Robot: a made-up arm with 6 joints. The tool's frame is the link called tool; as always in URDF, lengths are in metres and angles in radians. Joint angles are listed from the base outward. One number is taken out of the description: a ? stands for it. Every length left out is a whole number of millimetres.
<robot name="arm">
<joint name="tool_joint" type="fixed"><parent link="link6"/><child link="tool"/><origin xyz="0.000 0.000 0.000" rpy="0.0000 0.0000 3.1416"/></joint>
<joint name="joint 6" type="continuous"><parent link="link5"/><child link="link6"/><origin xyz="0.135 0.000 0.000" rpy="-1.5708 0.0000 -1.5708"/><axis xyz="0 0 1"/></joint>
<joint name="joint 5" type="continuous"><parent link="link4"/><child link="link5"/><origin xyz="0.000 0.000 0.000" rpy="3.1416 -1.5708 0.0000"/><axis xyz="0 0 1"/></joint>
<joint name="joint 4" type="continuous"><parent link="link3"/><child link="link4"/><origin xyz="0.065 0.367 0.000" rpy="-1.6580 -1.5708 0.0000"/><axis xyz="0 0 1"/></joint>
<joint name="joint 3" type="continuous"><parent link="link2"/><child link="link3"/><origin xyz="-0.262 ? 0.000" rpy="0.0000 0.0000 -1.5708"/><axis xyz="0 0 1"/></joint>
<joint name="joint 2" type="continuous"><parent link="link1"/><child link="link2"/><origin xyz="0.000 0.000 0.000" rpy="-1.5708 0.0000 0.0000"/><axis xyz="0 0 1"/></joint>
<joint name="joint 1" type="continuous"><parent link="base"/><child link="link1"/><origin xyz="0.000 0.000 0.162" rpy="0.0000 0.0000 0.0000"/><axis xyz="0 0 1"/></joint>
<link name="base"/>
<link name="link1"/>
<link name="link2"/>
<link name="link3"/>
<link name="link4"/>
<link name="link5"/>
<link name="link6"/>
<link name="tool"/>
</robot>
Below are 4 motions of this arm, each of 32 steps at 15 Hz.
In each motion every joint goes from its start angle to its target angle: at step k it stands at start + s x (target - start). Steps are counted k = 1, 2, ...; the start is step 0. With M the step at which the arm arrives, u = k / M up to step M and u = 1 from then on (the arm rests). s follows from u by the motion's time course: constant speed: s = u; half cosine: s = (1 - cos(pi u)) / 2; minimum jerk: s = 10 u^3 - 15 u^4 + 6 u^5.
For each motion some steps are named. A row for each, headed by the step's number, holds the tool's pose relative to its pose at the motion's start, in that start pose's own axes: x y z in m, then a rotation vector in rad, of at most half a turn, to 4 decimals.
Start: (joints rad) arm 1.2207 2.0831 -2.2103 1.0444 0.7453 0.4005
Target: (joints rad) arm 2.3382 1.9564 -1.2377 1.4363 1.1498 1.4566
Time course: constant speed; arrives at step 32
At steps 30, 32:
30: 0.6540 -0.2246 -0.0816 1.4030 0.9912 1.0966
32: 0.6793 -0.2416 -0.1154 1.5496 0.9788 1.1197

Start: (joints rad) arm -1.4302 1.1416 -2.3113 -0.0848 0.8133 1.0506
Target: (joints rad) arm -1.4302 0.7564 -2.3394 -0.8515 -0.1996 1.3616
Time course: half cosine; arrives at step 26
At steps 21, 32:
21: -0.1048 0.1598 -0.3109 -0.9779 -0.8296 -0.3876
32: -0.1006 0.1672 -0.3455 -1.0724 -0.8752 -0.4551

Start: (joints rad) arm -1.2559 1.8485 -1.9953 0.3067 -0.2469 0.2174
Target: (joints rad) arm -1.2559 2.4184 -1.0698 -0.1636 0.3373 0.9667
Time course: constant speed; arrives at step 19
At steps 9, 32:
9: 0.3469 -0.1970 -0.1462 0.4799 0.8503 0.0948
32: 0.4799 -0.3142 -0.5347 1.2582 1.6286 0.0520

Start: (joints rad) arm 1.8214 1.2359 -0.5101 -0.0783 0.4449 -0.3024
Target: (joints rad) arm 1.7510 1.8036 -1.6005 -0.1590 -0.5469 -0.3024
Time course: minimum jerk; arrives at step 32
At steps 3, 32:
3: -0.0034 -0.0015 -0.0004 0.0039 -0.0100 0.0000
32: -0.3545 -0.1732 -0.1826 0.5767 -1.3925 -0.0643

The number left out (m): -0.036
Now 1 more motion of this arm.
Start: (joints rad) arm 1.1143 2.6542 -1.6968 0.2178 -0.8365 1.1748
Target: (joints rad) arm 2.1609 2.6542 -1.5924 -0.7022 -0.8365 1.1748
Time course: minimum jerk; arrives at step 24
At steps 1, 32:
1: 0.0005 0.0001 -0.0001 -0.0003 0.0011 -0.0005
32: 0.5022 0.0551 -0.4863 -0.7354 1.5874 -0.6285

